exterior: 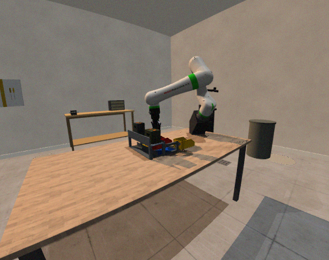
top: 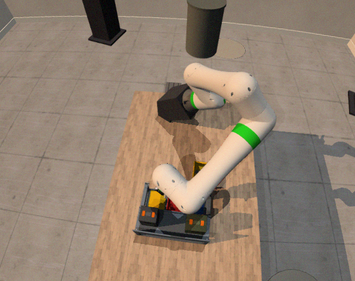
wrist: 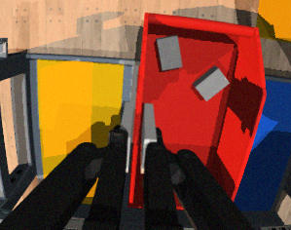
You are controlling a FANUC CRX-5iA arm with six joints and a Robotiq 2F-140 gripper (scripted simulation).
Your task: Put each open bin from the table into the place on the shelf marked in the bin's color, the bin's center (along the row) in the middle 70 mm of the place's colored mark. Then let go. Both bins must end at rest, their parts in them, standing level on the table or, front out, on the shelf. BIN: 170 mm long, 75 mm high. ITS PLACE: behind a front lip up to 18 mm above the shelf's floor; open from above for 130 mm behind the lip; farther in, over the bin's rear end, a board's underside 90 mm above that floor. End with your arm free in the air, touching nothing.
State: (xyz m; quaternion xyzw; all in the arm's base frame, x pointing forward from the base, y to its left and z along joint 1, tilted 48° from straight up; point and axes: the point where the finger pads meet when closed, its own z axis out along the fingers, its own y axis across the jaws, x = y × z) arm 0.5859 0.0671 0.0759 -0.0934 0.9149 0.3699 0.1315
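Right now my hand is 40 mm to the right of the red bin, 40 mm above it and 20 mm past it. The rest, counted from my hand: blue-marked place (160 mm to the left, 80 mm below); then red mark (80 mm below, 60 mm to the left, 40 mm ahead); then yellow mark (80 mm below, 70 mm ahead, 50 mm to the right).
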